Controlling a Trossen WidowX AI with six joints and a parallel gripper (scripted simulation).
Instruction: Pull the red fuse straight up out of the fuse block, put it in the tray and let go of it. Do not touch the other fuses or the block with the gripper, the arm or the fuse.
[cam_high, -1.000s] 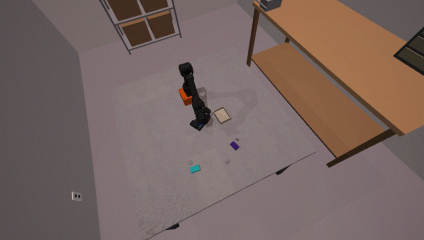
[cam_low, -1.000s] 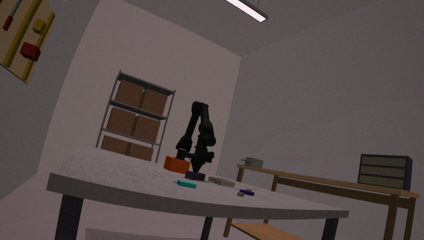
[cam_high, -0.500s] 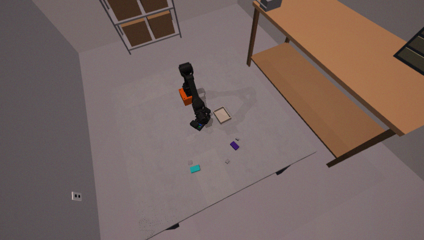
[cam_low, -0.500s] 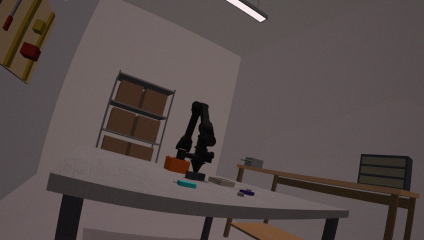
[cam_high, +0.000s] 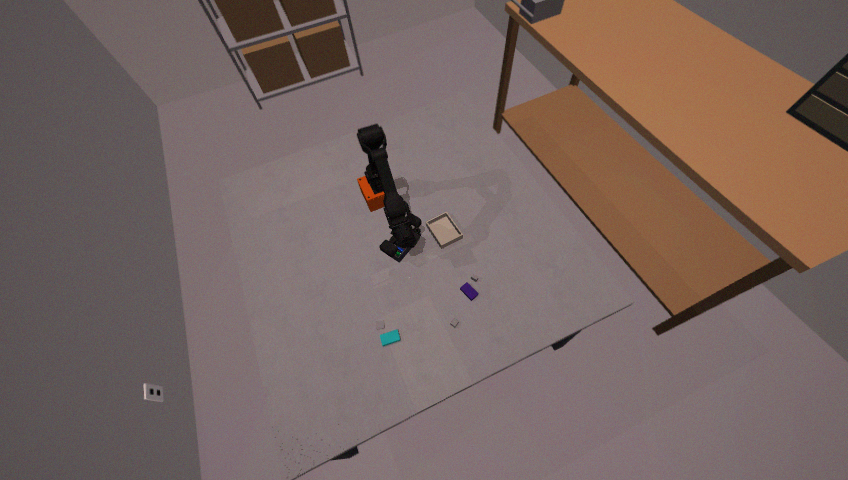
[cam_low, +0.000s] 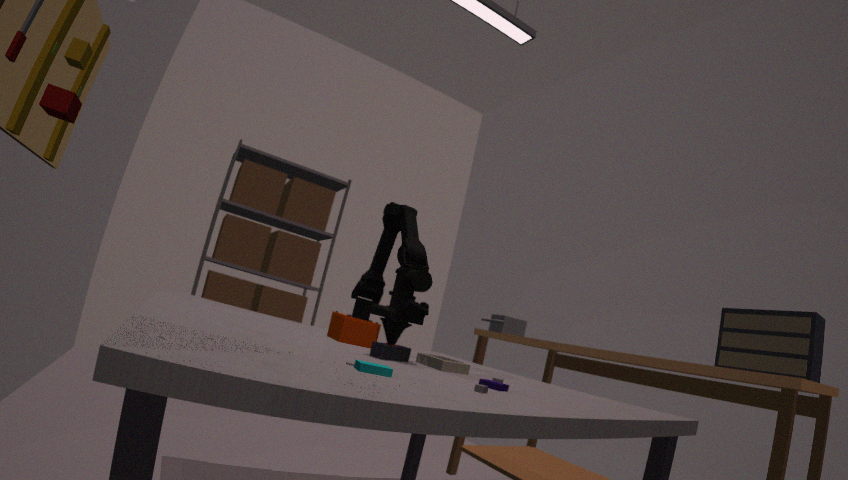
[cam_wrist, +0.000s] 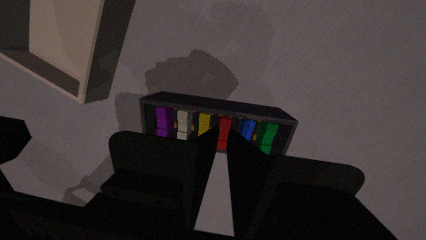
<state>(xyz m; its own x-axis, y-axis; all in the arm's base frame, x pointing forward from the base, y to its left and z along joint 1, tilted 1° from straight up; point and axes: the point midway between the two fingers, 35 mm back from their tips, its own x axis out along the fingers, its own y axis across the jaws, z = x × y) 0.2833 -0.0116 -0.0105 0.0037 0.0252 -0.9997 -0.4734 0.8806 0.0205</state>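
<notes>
The beige tray lies 180 mm to the left of my gripper tip and 40 mm below it. Also, from my gripper tip: red fuse 10 mm below; purple block 280 mm ahead, 150 mm to the left, 30 mm below; teal block 310 mm ahead, 190 mm to the right, 30 mm below.
</notes>
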